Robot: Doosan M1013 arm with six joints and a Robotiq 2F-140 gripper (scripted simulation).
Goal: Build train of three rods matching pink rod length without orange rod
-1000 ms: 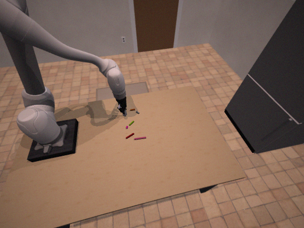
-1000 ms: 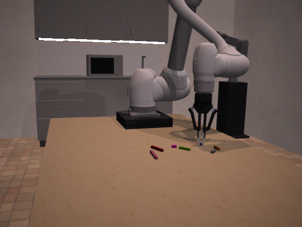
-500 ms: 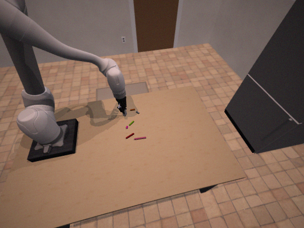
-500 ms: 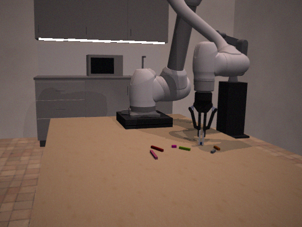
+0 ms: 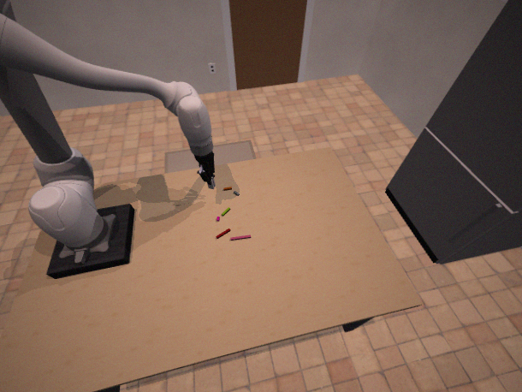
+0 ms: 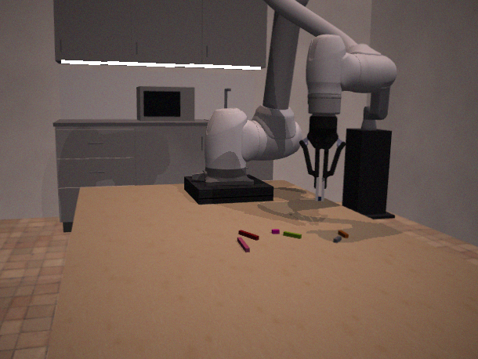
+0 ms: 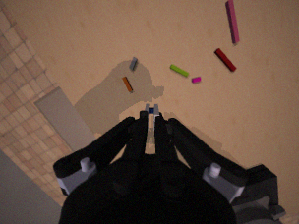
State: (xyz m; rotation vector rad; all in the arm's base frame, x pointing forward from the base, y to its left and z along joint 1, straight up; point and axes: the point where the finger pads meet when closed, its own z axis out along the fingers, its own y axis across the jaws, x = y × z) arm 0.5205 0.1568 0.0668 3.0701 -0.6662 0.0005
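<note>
The lime rod is 5 cm ahead of my hand, 10 cm to the right of it and 11 cm below it. From my hand the other things lie so: grey rod 11 cm ahead, 1 cm to the left, 11 cm below; then blue rod 3 cm below; then orange rod 7 cm ahead, 4 cm to the left, 11 cm below.
</note>
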